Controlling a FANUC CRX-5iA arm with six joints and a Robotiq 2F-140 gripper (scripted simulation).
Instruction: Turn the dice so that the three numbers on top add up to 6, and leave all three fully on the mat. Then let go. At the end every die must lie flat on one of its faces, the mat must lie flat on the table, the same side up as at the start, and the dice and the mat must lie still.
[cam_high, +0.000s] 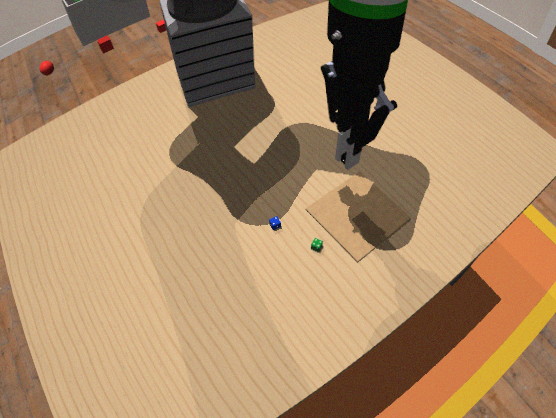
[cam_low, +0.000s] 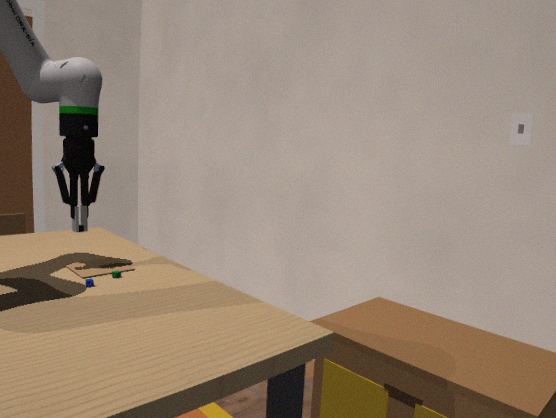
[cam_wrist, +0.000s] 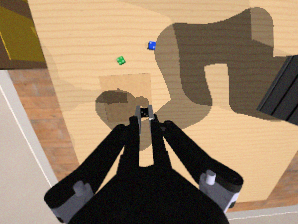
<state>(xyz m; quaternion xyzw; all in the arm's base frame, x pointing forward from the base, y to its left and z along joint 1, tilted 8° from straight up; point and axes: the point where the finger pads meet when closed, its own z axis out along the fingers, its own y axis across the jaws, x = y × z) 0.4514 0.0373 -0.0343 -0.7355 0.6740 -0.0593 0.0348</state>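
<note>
Right now my hand is 140 mm above the tan mat and 50 mm short of it. The rest, counted from my hand: green die: 130 mm below, 100 mm to the right, 60 mm ahead; blue die: 140 mm to the right, 130 mm below, 20 mm behind; black die: 30 mm below.
</note>
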